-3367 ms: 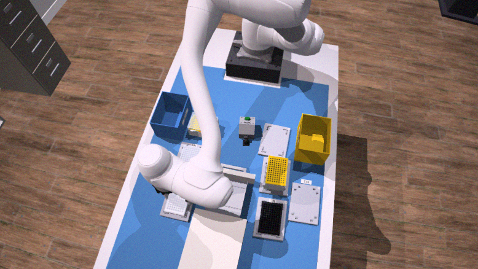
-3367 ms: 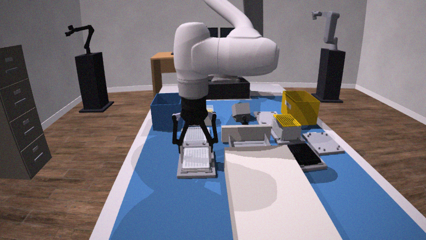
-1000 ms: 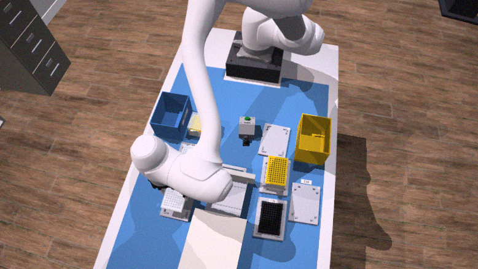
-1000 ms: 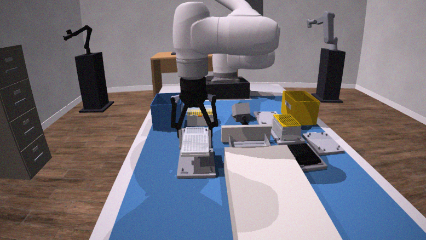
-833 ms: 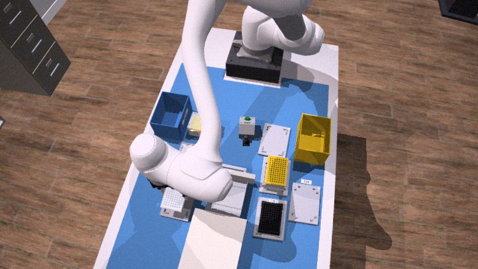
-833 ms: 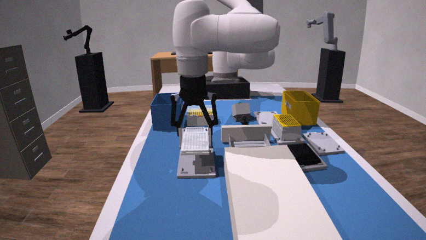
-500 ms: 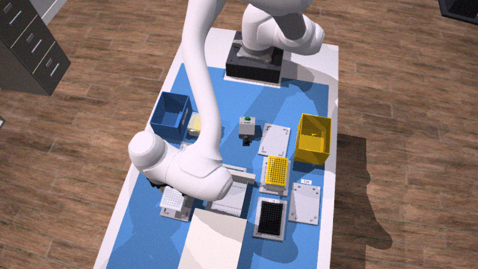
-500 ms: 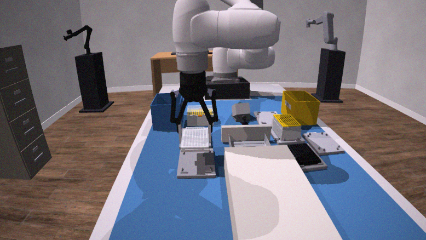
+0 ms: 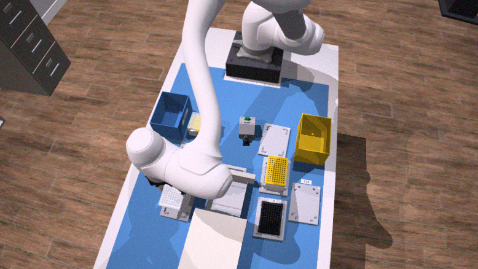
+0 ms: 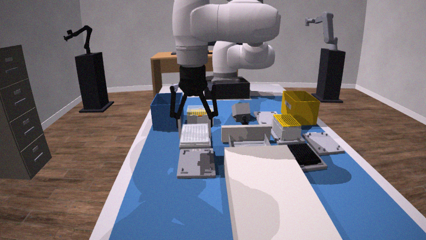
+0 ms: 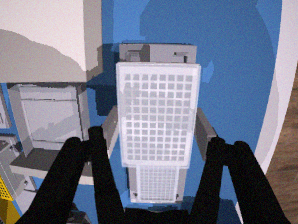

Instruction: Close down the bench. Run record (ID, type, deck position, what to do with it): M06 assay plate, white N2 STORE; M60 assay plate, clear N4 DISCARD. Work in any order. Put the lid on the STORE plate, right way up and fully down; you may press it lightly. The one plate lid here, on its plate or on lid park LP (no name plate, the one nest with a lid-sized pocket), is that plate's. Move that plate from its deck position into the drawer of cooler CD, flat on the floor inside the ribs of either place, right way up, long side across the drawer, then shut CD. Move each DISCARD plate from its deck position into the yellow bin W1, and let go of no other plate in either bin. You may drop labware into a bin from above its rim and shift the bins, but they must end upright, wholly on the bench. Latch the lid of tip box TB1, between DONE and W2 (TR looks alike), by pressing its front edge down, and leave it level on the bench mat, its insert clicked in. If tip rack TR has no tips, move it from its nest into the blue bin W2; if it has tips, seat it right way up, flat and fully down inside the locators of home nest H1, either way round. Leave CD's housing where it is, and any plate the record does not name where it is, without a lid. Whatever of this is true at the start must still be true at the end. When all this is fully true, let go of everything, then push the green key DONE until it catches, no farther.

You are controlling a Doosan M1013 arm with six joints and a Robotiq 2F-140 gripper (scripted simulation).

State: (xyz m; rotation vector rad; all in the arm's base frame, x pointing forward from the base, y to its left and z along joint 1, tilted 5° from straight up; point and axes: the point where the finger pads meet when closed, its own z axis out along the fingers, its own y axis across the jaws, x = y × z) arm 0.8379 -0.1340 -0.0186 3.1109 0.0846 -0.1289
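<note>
My hand is 3 cm past the cooler CD's drawer, 19 cm to the right of it and 10 cm above it. Round my hand: white plate M06: 2 cm below; then nest N2: 12 cm below; then clear plate lid: 1 cm below.
</note>
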